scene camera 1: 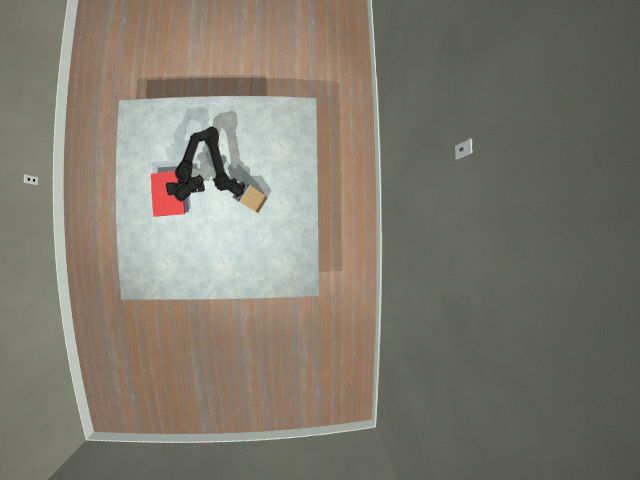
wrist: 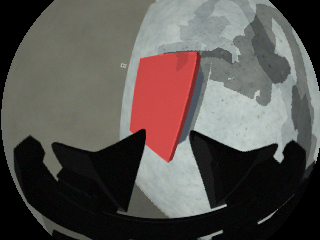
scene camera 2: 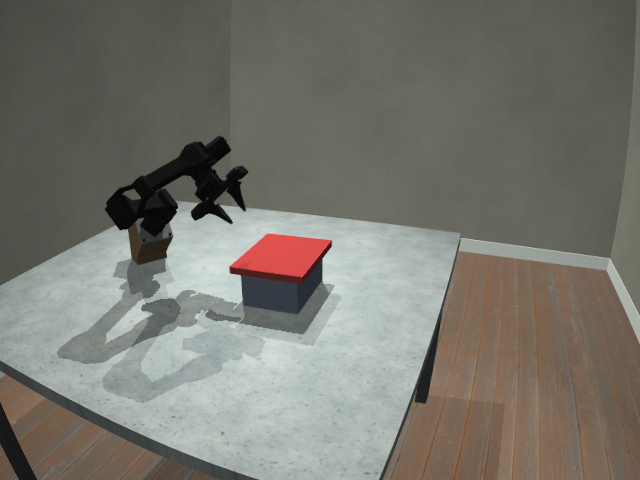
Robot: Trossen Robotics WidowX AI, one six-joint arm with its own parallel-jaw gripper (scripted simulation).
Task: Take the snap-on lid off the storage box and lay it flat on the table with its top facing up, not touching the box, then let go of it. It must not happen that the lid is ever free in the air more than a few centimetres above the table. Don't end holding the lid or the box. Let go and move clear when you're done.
Labels:
A lid shows in scene camera 1, in the wrist view (164, 86) and in scene camera 2. One and the same spot on the lid: (scene camera 2: 292, 259) is (scene camera 1: 160, 188).

